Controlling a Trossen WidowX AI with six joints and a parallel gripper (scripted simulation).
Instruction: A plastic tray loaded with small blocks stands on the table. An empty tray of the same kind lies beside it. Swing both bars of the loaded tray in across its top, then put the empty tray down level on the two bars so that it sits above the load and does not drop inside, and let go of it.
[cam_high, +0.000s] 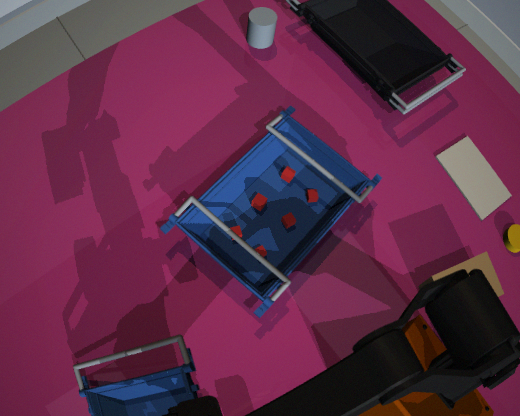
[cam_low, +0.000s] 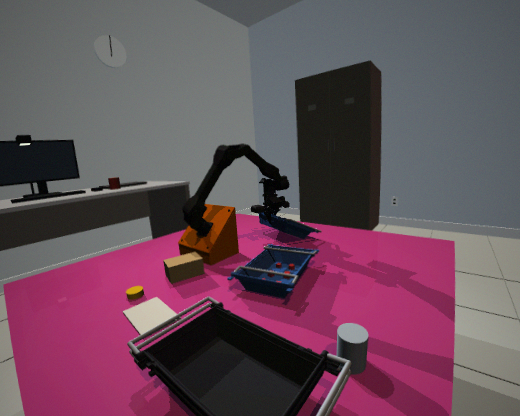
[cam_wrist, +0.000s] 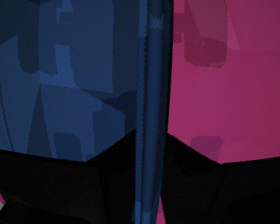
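The blue tray is 3 cm ahead of my gripper tip and 7 cm to the left of it. Also, from my gripper tip: yellow disc (8 cm behind, 65 cm to the right, 7 cm below); then white card (7 cm ahead, 67 cm to the right, 7 cm below); then cardboard box (6 cm behind, 47 cm to the right, 5 cm below).
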